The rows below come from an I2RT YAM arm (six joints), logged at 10 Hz.
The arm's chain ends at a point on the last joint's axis. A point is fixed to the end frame.
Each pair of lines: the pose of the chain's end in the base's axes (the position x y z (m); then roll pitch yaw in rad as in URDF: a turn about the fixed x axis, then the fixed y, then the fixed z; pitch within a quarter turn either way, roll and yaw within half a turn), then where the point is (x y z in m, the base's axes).
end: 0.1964 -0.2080 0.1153 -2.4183 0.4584 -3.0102
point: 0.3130 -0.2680 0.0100
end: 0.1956 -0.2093 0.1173 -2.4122 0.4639 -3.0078
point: 0.3128 -0.2698 0.0130
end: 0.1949 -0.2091 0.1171 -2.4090 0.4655 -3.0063
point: 0.3123 -0.2699 0.0132
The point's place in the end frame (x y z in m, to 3 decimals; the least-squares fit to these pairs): -0.050 0.038 0.156
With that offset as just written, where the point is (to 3 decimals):
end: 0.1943 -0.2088 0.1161 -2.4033 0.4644 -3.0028
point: 0.312 -0.270 0.012
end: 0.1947 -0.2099 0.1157 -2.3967 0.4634 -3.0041
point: 0.312 -0.272 0.012
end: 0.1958 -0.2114 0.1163 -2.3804 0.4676 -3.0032
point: 0.313 -0.276 0.015
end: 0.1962 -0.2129 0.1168 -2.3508 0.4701 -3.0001
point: 0.314 -0.281 0.018
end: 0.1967 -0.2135 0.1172 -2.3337 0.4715 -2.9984
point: 0.314 -0.284 0.019
